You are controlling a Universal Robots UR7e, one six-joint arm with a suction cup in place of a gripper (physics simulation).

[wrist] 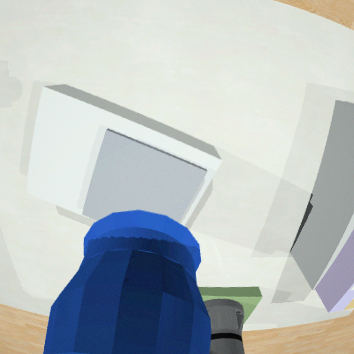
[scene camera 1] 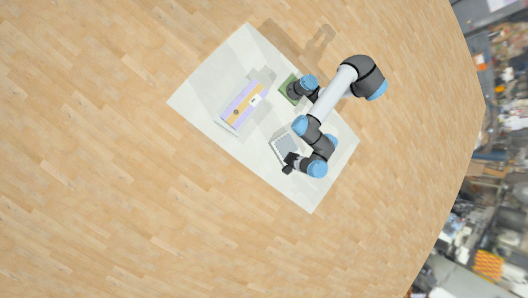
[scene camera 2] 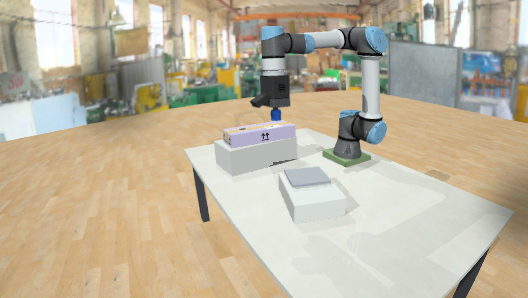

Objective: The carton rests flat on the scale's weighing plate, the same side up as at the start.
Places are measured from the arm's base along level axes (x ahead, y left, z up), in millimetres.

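Pixels of known places: hand at its tool point: (wrist: 140,259) (scene camera 2: 276,119); arm's base at its link origin: (wrist: 215,312) (scene camera 1: 294,91) (scene camera 2: 347,153).
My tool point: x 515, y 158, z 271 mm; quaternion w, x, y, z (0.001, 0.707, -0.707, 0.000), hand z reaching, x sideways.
Ahead of a thing's pixels: the offset from my tool point to its top centre. Level surfaces: height alone.
The lilac carton @(393 mm right, 137 mm back, 121 mm down) (scene camera 1: 239,116) (scene camera 2: 260,136) (wrist: 338,281), with an orange-yellow stripe along its top, lies flat on a long grey-white block @(408 mm right, 121 mm back, 182 mm down) (scene camera 2: 256,156) (wrist: 327,195), up-arrows on its side pointing upward. The scale @(74 mm left, 88 mm back, 213 mm down) (scene camera 2: 318,202) (wrist: 57,150) is a white box apart from that block; its grey weighing plate @(32 mm left, 104 mm back, 213 mm down) (scene camera 1: 285,144) (scene camera 2: 308,176) (wrist: 145,172) is bare. My gripper, a blue suction cup (scene camera 2: 276,116) (wrist: 142,225), points down with nothing on it. Its black tool body shows beside the plate in scene camera 1, high above the scale. The cup is hidden there.
The arm stands on a green base plate (scene camera 1: 284,89) (scene camera 2: 347,160) (wrist: 253,298) at the table's edge, beside the scale and the block. The white table @(299 mm down) (scene camera 1: 195,95) (scene camera 2: 410,215) (wrist: 240,55) carries them all. The block with the carton stands taller than the scale.
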